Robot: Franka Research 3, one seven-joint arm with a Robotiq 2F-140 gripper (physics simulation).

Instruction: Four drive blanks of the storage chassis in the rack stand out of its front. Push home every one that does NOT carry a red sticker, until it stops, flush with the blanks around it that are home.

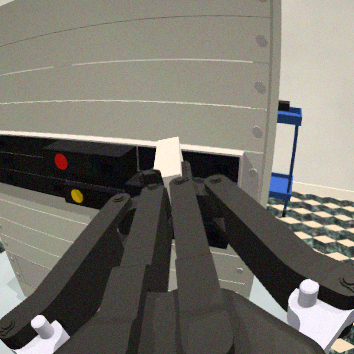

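The storage chassis (22, 150) is a black band across the rack. A black blank (107, 162) with a red sticker stands out of its front at the left. Below it, a black blank (95, 198) with a yellow sticker stands out less far. At the right, a dark blank (215, 236) shows low behind the fingers; most of it is hidden, so how far it stands out is unclear. My gripper (171, 154) is shut and empty, its pale tip in front of the chassis's right half. Whether the tip touches a blank cannot be seen.
Grey rack panels (135, 85) lie above and below the chassis. The rack's right upright (274, 100) has round screws beside it. A blue cart (295, 150) stands behind at the right on a checkered floor (320, 215), before a pale wall.
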